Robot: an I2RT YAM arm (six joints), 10 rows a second.
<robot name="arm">
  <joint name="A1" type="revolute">
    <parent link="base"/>
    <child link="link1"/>
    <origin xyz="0 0 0.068" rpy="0 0 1.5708"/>
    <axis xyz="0 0 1"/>
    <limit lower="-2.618" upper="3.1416"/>
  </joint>
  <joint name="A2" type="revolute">
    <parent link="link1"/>
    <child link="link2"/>
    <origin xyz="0.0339 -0.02 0.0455" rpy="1.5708 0 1.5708"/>
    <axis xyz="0 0 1"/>
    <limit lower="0" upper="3.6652"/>
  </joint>
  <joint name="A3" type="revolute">
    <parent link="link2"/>
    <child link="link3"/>
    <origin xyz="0.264 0 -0.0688" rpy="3.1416 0 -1.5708"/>
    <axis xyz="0 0 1"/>
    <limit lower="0" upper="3.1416"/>
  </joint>
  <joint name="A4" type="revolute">
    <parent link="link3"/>
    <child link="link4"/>
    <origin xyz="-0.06 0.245 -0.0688"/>
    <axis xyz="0 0 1"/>
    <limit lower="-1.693" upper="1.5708"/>
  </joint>
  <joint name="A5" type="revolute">
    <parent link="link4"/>
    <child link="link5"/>
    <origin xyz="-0.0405 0.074 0.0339" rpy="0 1.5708 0"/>
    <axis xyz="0 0 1"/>
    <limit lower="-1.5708" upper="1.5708"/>
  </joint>
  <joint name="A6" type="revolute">
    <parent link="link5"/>
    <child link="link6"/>
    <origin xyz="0 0.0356 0.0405" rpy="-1.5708 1.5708 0"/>
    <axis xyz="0 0 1"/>
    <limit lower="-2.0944" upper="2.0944"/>
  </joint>
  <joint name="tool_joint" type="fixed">
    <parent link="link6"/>
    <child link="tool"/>
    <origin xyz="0 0 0" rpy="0 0 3.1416"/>
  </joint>
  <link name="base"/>
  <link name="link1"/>
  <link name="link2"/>
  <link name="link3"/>
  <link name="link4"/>
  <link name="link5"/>
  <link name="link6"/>
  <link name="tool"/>
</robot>
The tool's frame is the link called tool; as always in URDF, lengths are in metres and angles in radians.
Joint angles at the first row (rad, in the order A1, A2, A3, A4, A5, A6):
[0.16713, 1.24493, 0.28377, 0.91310, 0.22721, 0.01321]
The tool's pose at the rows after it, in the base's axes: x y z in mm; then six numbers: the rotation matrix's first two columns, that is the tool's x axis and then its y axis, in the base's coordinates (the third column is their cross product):
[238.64 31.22 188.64 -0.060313 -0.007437 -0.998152 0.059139 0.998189 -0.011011]
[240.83 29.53 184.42 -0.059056 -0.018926 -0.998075 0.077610 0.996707 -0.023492]
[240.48 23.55 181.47 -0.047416 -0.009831 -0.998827 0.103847 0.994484 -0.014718]
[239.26 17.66 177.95 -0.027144 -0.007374 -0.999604 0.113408 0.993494 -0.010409]
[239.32 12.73 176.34 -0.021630 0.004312 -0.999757 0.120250 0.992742 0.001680]
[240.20 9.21 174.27 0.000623 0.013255 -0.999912 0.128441 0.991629 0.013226]
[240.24 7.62 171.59 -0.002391 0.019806 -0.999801 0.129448 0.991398 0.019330]
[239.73 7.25 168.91 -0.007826 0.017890 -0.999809 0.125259 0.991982 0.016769]
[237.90 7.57 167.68 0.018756 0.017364 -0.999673 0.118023 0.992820 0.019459]
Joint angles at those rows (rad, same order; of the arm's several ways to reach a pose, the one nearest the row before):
[0.16267, 1.29296, 0.30204, 0.92961, 0.22211, 0.00249]
[0.15615, 1.32662, 0.29837, 0.96921, 0.23482, -0.00978]
[0.13216, 1.34373, 0.28545, 1.01081, 0.23663, -0.00360]
[0.10605, 1.36680, 0.26659, 1.07342, 0.21991, -0.00457]
[0.08319, 1.37736, 0.26103, 1.09387, 0.20364, 0.00622]
[0.06716, 1.40774, 0.25457, 1.15206, 0.19596, 0.01344]
[0.05958, 1.42187, 0.25011, 1.16674, 0.18933, 0.02027]
[0.05719, 1.43306, 0.24422, 1.17867, 0.18262, 0.01862]
[0.05811, 1.45273, 0.23018, 1.23938, 0.17673, 0.01650]

